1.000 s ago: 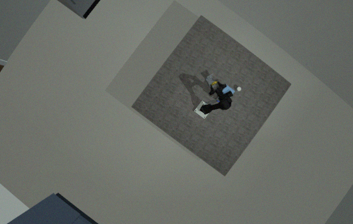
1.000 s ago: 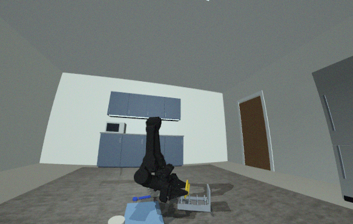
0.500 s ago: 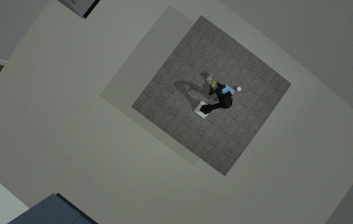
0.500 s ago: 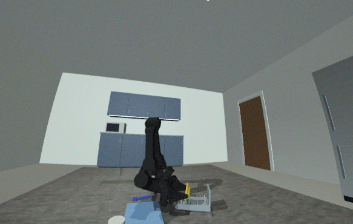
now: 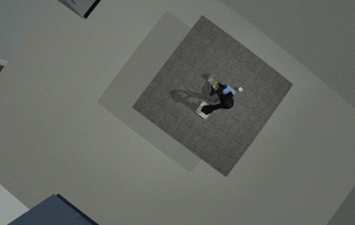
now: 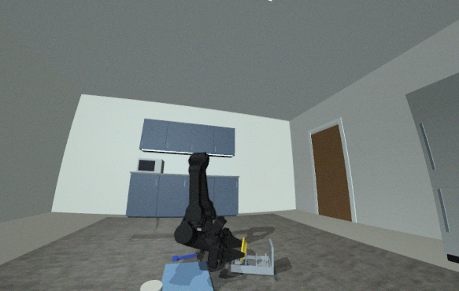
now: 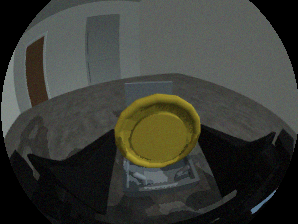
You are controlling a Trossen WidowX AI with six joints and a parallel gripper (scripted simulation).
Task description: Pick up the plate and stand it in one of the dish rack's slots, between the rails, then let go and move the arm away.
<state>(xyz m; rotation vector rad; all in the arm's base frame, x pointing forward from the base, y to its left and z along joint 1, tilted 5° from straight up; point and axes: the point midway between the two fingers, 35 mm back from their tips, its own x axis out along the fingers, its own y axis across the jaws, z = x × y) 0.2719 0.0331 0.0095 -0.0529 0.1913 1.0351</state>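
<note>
Right now my gripper tip is 1 cm to the left of the yellow plate. Also, from my gripper tip: white cup: 27 cm to the right, 10 cm ahead, 3 cm below; grey dish rack: 3 cm below, 2 cm to the left, 1 cm ahead; blue spoon: 19 cm to the right, 12 cm behind, 5 cm below.
</note>
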